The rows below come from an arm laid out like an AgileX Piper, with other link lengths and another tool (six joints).
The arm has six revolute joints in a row. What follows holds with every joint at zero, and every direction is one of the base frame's. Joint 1 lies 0.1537 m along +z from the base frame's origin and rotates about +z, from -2.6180 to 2.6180 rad. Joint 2 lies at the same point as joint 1 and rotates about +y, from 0.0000 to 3.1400 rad. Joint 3 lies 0.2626 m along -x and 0.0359 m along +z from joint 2 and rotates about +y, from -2.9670 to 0.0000 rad. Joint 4 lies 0.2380 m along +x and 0.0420 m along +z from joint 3 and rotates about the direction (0.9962, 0, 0.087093), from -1.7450 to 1.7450 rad. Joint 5 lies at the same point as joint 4 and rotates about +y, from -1.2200 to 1.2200 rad. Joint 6 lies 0.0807 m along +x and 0.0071 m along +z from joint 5 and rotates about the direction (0.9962, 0, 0.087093), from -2.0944 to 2.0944 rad. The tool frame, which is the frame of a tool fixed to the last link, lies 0.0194 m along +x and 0.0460 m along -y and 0.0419 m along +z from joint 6; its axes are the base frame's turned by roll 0.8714, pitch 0.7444 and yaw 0.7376 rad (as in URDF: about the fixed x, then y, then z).
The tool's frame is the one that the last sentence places.
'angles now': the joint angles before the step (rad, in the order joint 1, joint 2, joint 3, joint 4, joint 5, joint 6). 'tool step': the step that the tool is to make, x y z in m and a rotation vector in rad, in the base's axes. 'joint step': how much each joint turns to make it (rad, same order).
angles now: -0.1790 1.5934 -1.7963 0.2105 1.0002 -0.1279
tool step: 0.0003 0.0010 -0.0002 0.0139 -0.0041 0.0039
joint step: 0.0001 -0.0002 0.0002 0.0148 -0.0017 0.0002
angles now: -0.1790 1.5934 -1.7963 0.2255 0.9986 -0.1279
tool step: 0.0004 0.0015 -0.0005 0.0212 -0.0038 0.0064
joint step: -0.0001 -0.0001 -0.0001 0.0225 0.0002 -0.0001
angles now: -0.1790 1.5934 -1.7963 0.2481 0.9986 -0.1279
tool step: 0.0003 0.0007 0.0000 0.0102 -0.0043 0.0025
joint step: 0.0001 0.0000 0.0000 0.0109 -0.0026 0.0002
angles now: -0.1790 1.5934 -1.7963 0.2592 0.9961 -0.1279
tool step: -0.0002 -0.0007 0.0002 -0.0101 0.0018 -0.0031
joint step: 0.0001 -0.0001 0.0003 -0.0108 -0.0003 0.0001
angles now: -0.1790 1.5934 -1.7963 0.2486 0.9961 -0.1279
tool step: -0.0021 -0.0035 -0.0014 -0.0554 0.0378 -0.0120
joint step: 0.0001 0.0000 -0.0002 -0.0622 0.0281 0.0002
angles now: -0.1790 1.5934 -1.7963 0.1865 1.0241 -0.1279
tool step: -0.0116 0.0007 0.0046 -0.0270 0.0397 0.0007
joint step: 0.0000 -0.0285 0.0004 -0.0319 0.0633 0.0000
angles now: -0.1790 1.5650 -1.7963 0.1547 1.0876 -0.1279
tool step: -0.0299 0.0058 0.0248 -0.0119 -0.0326 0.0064
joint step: -0.0003 -0.0871 0.0002 -0.0031 0.0533 -0.0002
